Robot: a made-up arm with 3 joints. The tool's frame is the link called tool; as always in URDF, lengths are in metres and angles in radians. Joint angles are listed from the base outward.
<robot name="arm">
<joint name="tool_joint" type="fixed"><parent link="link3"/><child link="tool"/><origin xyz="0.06 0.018 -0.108" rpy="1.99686 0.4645 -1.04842"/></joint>
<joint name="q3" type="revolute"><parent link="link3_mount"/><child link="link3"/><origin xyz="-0.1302 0.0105 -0.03" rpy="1.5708 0 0.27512"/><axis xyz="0 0 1"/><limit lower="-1.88" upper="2.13"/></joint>
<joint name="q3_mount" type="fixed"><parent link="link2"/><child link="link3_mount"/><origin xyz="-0.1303 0.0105 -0.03" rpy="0 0 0"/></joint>
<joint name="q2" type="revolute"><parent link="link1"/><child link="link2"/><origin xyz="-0.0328 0.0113 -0.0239" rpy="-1.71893 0 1.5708"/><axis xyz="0 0 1"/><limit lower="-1.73" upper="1.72"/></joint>
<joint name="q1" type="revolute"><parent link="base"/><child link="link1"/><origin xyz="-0.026 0.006 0.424" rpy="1.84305 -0.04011 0.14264"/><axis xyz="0 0 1"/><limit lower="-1.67" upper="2.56"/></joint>
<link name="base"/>
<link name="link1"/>
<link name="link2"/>
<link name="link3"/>
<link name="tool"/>
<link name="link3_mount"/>
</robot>
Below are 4 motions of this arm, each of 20 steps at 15 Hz.
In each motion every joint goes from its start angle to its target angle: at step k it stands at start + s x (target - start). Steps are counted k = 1, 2, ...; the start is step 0. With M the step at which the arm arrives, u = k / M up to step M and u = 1 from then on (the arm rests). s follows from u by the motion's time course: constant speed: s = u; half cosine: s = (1 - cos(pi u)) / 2; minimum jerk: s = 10 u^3 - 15 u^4 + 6 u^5.
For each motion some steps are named. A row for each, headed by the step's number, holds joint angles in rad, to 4 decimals.
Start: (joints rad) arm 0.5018 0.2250 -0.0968
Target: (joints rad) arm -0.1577 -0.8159 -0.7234
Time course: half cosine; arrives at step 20
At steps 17, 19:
17: -0.1218 -0.7592 -0.6893
19: -0.1536 -0.8095 -0.7195

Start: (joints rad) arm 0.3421 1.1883 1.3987
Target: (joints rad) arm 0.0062 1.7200 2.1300
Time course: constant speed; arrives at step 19
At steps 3, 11, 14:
3: 0.2891 1.2723 1.5142
11: 0.1476 1.4961 1.8221
14: 0.0946 1.5801 1.9376

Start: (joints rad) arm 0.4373 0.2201 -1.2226
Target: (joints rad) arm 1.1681 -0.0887 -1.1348
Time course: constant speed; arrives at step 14
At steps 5, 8, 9, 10, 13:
5: 0.6983 0.1098 -1.1912
8: 0.8549 0.0436 -1.1724
9: 0.9071 0.0216 -1.1662
10: 0.9593 -0.0005 -1.1599
13: 1.1159 -0.0666 -1.1411

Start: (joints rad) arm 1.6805 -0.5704 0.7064
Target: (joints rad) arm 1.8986 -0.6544 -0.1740
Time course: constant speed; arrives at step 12
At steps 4, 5, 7, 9, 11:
4: 1.7532 -0.5984 0.4129
5: 1.7714 -0.6054 0.3396
7: 1.8077 -0.6194 0.1928
9: 1.8441 -0.6334 0.0461
11: 1.8804 -0.6474 -0.1006

